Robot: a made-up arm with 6 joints.
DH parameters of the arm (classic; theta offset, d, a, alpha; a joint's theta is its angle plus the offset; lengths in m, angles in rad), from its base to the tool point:
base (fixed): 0 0.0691 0 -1.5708
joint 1: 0 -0.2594 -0.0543 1.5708
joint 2: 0 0.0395 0.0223 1.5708
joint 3: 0 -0.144 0.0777 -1.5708
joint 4: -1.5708 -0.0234 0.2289 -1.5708
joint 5: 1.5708 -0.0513 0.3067 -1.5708
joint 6: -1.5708 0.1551 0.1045 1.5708
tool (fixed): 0 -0.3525 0 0
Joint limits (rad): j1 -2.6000..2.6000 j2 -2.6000..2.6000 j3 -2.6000..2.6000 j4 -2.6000..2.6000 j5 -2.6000..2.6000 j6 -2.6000..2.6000
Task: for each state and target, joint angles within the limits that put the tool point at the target. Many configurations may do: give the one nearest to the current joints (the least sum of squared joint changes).
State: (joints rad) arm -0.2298 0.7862 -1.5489 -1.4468 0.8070 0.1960
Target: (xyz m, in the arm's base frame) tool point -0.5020 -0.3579 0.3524
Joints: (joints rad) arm 0.5523 0.2122 -2.1405 -1.6091 0.6506 -0.1962
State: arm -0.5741 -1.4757 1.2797 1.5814 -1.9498 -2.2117
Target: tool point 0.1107 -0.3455 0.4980
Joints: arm -0.5190 -1.1209 1.4547 1.7019 -1.7788 -2.3836
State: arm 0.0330 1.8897 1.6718 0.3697 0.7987 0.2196
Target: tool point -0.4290 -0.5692 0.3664
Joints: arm 0.7201 2.1773 1.5886 0.5262 1.3948 -0.0063
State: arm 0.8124 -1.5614 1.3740 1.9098 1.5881 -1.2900
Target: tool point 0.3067 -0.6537 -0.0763
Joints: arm 0.6039 -1.7764 1.6266 1.3947 0.5907 -0.9736
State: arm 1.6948 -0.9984 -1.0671 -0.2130 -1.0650 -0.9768
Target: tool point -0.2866 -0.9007 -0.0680
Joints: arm 1.3813 -0.5893 -0.3826 0.2869 -1.6199 -0.8121
